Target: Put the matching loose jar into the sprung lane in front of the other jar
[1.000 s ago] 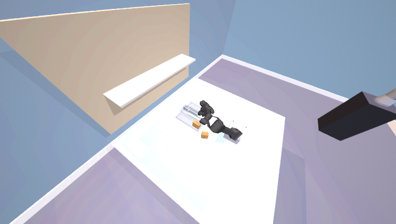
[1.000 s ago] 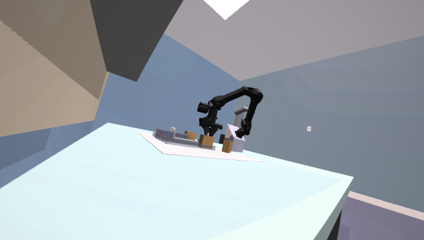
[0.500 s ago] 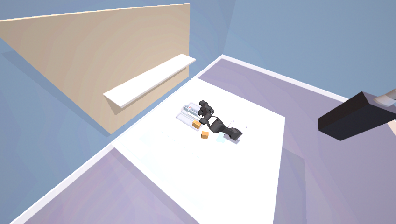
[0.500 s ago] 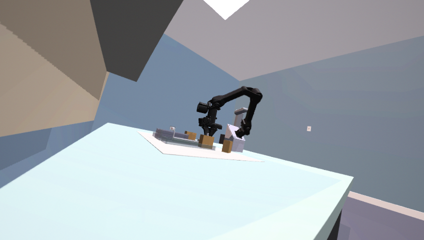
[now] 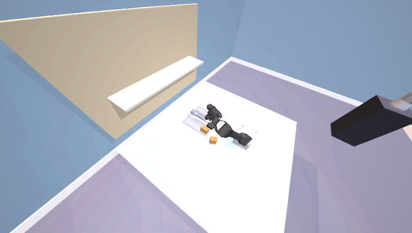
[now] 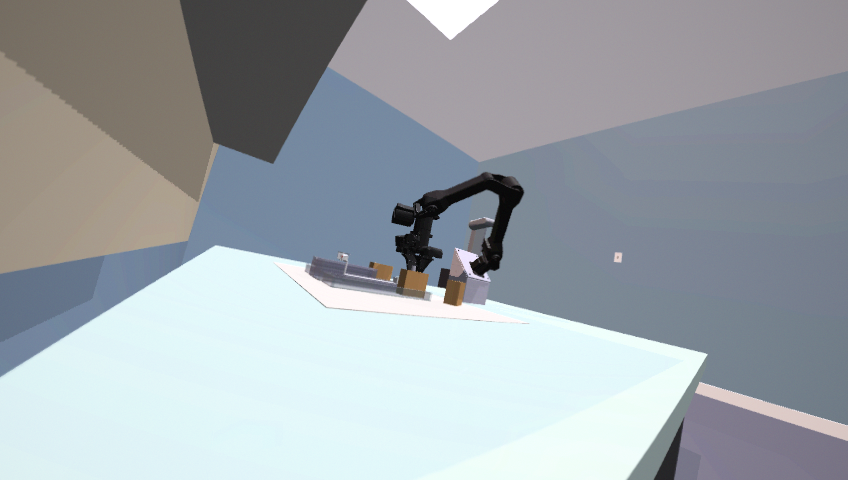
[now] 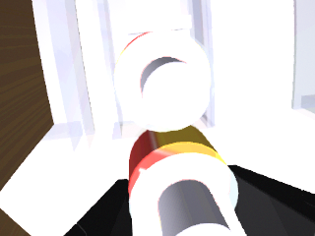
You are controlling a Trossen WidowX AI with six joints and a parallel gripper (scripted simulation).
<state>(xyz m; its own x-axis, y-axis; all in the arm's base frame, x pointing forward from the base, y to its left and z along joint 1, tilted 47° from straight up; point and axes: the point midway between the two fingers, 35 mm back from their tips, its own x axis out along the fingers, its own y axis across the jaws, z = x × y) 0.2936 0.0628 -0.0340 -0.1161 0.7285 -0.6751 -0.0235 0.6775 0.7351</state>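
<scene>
Now: gripper tip 180 mm short of the lane, 30 mm above it and 20 mm to the left of it. Round my gripper tip: white plate: 150 mm ahead, 20 mm to the right; then wall shelf: 540 mm ahead, 310 mm above, 20 mm to the left.
</scene>
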